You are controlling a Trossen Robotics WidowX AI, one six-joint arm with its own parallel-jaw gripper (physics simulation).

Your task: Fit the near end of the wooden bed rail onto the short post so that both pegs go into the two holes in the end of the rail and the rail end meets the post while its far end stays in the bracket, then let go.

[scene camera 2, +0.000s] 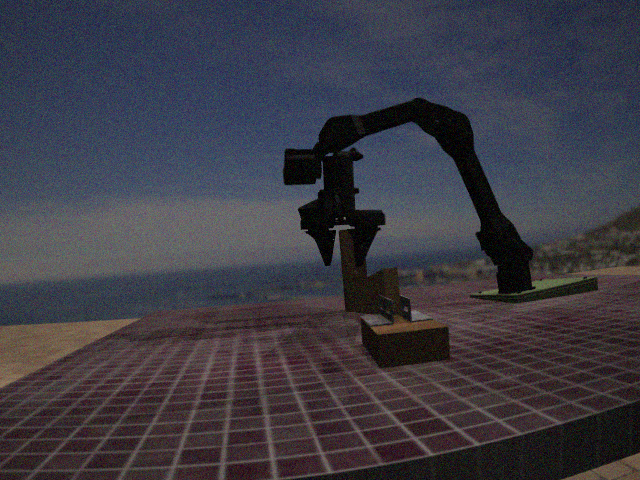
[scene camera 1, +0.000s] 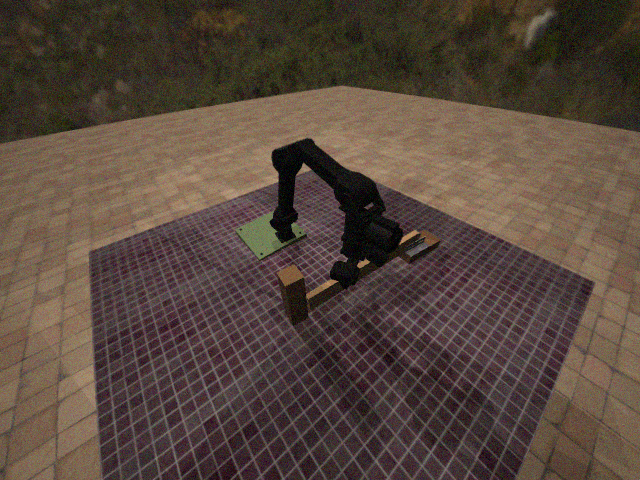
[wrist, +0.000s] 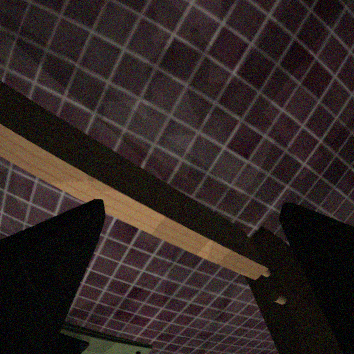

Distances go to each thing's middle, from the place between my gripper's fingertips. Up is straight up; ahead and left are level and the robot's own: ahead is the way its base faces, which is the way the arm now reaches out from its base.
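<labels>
My gripper: 5 cm above, 4 cm past and 10 cm to the right of the wooden bed rail (scene camera 2: 385, 282). Short wooden post (scene camera 1: 291, 281), counted from my gripper: 1 cm below, 4 cm behind, 16 cm to the right.
</labels>
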